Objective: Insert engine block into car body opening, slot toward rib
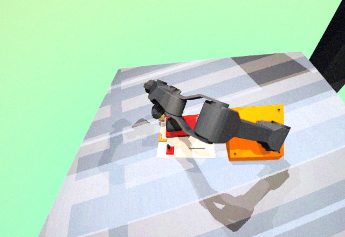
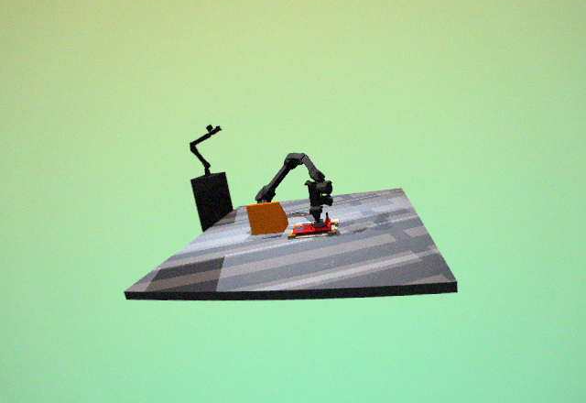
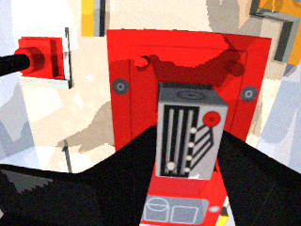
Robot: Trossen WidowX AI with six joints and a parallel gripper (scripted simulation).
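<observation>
My gripper tip is 1 cm above the grey engine block.
</observation>
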